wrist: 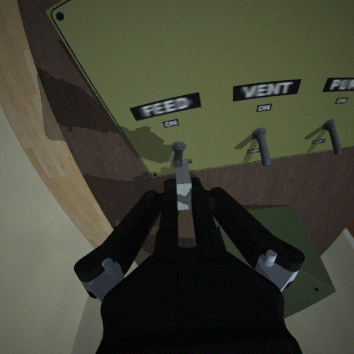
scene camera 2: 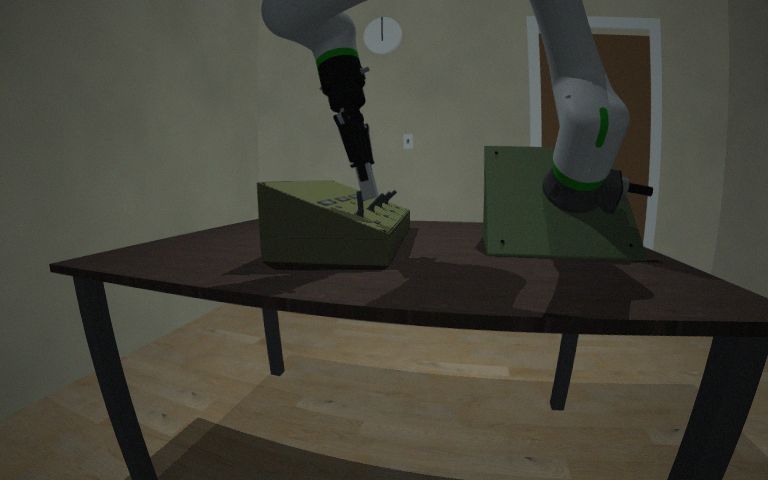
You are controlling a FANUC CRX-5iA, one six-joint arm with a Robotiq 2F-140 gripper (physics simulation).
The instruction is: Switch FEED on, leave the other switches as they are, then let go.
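Frame: origin at the arm's base, x right, y down, z ahead, level; metres.
Seen in the pictures: gripper, fingertip midpoint: (wrist: 181,172) (scene camera 2: 370,198); arm's base at its link origin: (scene camera 2: 572,189).
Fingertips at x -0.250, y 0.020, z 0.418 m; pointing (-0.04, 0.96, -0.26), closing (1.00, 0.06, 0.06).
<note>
Offsets run from my fingertips to a thing's top centre. Level surfaces: height alone.
The olive switch console (scene camera 2: 317,237) (wrist: 200,45) stands on the table. Its FEED lever @(dy -0.016, dx -0.006, dz +0.021 m) (scene camera 2: 360,204) (wrist: 178,153) stands steeply out from the panel, below the FEED label @(dy +0.004, dx -0.022, dz +0.088 m) (wrist: 165,106) and its ON mark. The VENT lever @(dy -0.006, dx +0.114, dz +0.036 m) (wrist: 262,148) and the partly labelled lever @(dy -0.006, dx +0.231, dz +0.064 m) (wrist: 333,137) to its right lean away from their ON marks. In the scene view these leaning levers (scene camera 2: 386,198) overlap. My gripper (scene camera 2: 368,193) (wrist: 181,172) is shut and empty. Its light grey fingertips are right at the FEED lever, on the side away from ON; whether they touch it is unclear.
A green sloped box (scene camera 2: 515,198) (wrist: 295,235) stands at the right of the dark table @(dy +0.121 m) (scene camera 2: 169,267) (wrist: 85,145), with a grey arm part (scene camera 2: 589,130) in front of it. The console's lower edge lies close beside my fingertips.
</note>
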